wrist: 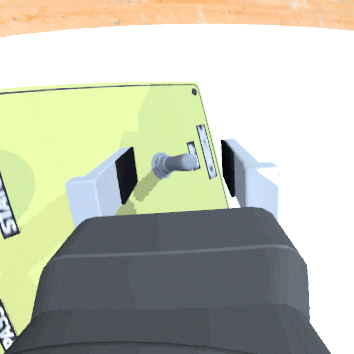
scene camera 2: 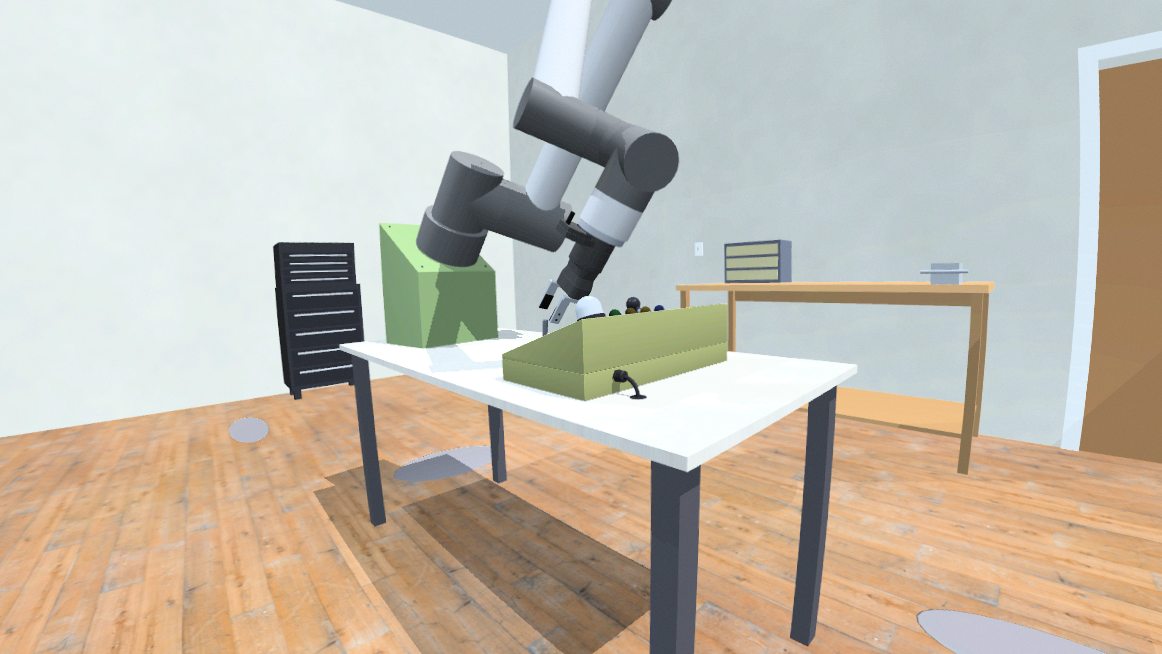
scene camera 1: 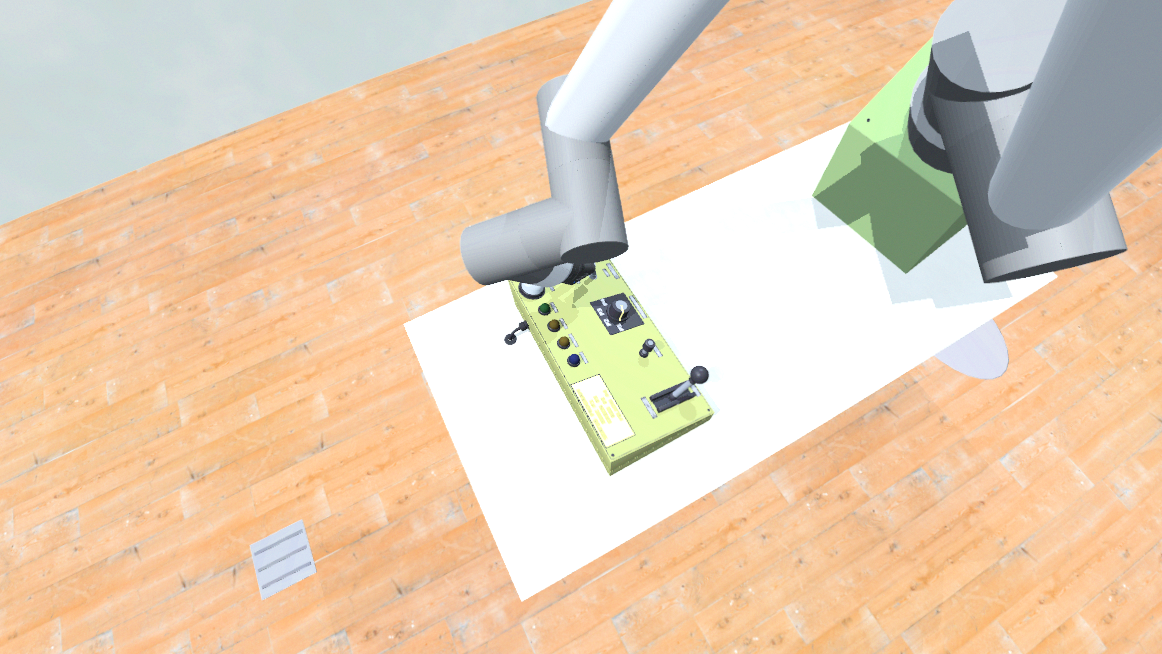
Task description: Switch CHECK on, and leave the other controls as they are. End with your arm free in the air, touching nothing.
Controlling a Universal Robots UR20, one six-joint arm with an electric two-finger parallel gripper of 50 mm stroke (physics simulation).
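Places are measured from the arm's base along level axes (x down, y back, z left), in millimetres.
Where they show: gripper, fingertip midpoint: (wrist: pixel 177 160) (scene camera 2: pixel 547 315) (scene camera 1: pixel 586 264); arm's base, origin of the base link: (scene camera 2: pixel 447 249).
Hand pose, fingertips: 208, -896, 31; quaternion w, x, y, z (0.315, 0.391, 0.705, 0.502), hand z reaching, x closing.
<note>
Things, the pixels of their top centre, and the offset from my fingertips, as dx, dy, dz. "pt": a spot on its surface instead. Level surfaces: height alone.
- grey toggle lever, middle of its top: (wrist: pixel 193 160) (scene camera 2: pixel 544 319) +10, +16, -1
- small label, surface spot: (wrist: pixel 192 150) pt +72, +51, -15
- longer label plate, surface spot: (wrist: pixel 206 151) pt +78, +70, -15
- white dome, surface spot: (scene camera 2: pixel 588 307) pt -21, -153, +16
- rotary knob, middle of its top: (scene camera 1: pixel 621 304) +24, +56, +112
- small toggle, middle of its top: (scene camera 1: pixel 646 344) +13, +83, +229
- ball-topped lever, middle of its top: (scene camera 1: pixel 701 371) (scene camera 2: pixel 633 296) -21, +167, +331
- bent black lever, surface spot: (scene camera 2: pixel 627 383) pt +131, -161, +93
- white table, its level: dx +144
The grey toggle lever (wrist: pixel 177 162) (scene camera 2: pixel 544 326) stands near one end of the yellow-green console (scene camera 1: pixel 603 349) (scene camera 2: pixel 650 345) (wrist: pixel 70 120). In the wrist view it leans right, toward a small label (wrist: pixel 192 150) and a longer label plate (wrist: pixel 206 151), whose lettering is too oblique to read. My gripper (wrist: pixel 177 160) (scene camera 2: pixel 551 310) is open, with one finger on each side of the lever in the wrist view and visible gaps to both. The left finger covers part of the console face. In scene camera 1 the arm hides the lever and the fingers.
A white dome (scene camera 1: pixel 531 290) (scene camera 2: pixel 588 307), coloured buttons, a rotary knob (scene camera 1: pixel 620 309), a small toggle (scene camera 1: pixel 647 347) and a ball-topped lever (scene camera 1: pixel 699 375) are on the console. A bent black lever (scene camera 1: pixel 515 333) (scene camera 2: pixel 627 383) is beside it. A green pedestal (scene camera 1: pixel 902 203) (scene camera 2: pixel 455 308) stands farther along the white table (scene camera 1: pixel 520 519) (scene camera 2: pixel 731 414).
</note>
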